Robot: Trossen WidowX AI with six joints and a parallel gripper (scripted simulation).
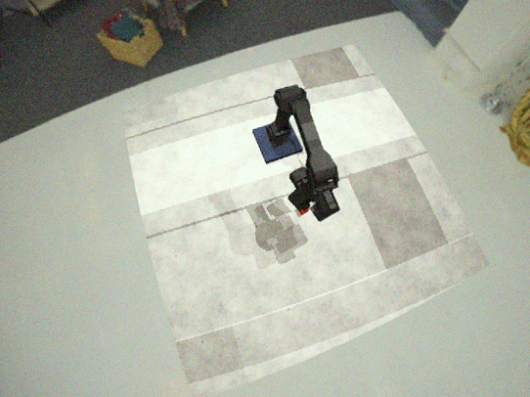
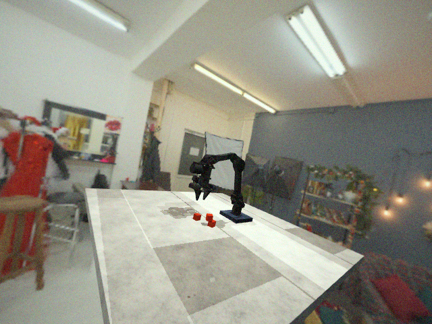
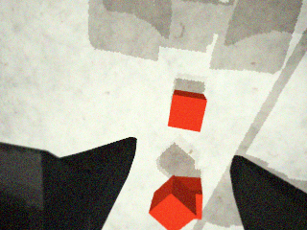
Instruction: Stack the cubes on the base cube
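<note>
Right now the red cube is 100 mm below my gripper tip.
</note>
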